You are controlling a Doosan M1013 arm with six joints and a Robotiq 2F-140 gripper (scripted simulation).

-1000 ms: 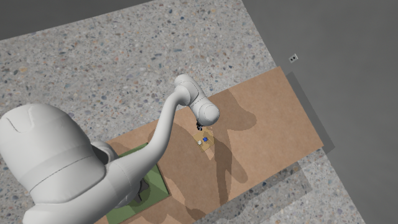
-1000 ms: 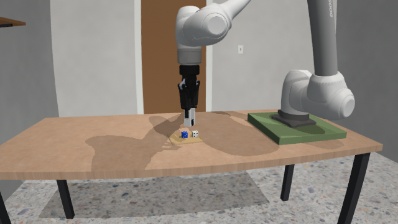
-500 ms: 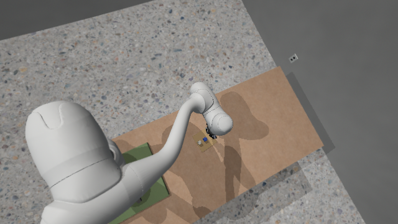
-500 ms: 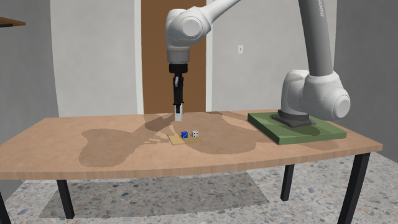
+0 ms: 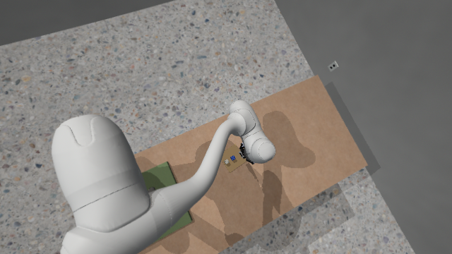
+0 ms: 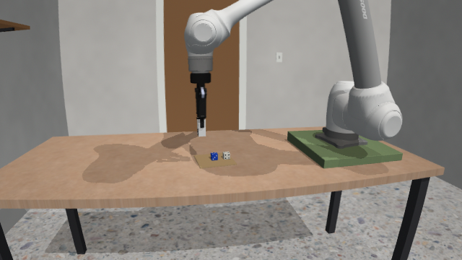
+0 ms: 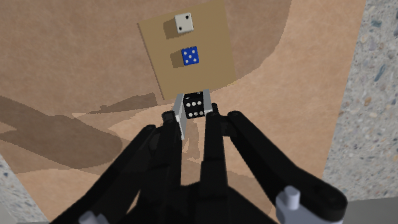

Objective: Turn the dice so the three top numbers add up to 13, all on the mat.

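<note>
Right now the blue die is 120 mm below my hand and 50 mm behind it. The rest, counted from my hand: white die: 120 mm below, 100 mm behind, 10 mm to the left; tan mat: 140 mm below, 50 mm behind; black die: 20 mm below.
</note>
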